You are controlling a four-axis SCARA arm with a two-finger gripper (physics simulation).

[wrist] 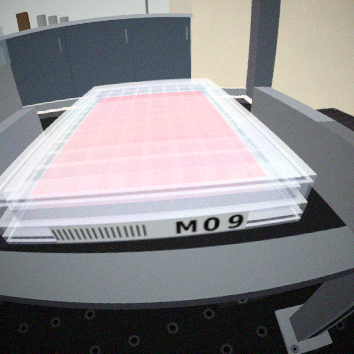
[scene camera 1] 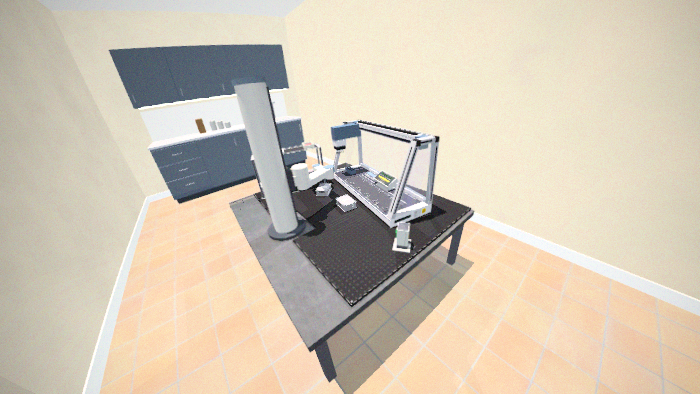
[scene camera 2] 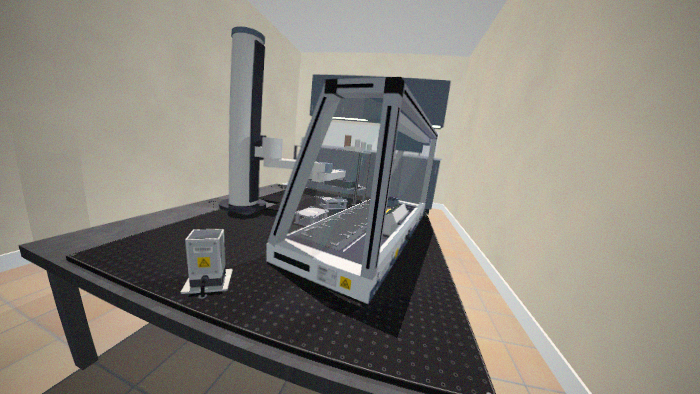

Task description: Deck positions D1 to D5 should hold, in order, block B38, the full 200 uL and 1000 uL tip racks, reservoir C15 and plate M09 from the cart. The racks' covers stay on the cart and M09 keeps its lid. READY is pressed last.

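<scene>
Plate M09, with pink contents and its clear lid on, lies in the cart's tray. My gripper has a grey finger along each long side of the plate and is shut on it, low at tray level. The deck shows white position marks, and a dark blue item stands at its far end. Block B38, both tip racks and reservoir C15 cannot be told apart in the scene views. A panel with a yellow-green screen stands behind the deck; READY is not readable.
Two white low items stand on the black mat before the framed enclosure. A white box-shaped device stands near the table edge. The arm's column rises at the table's side. A cart post stands at the right.
</scene>
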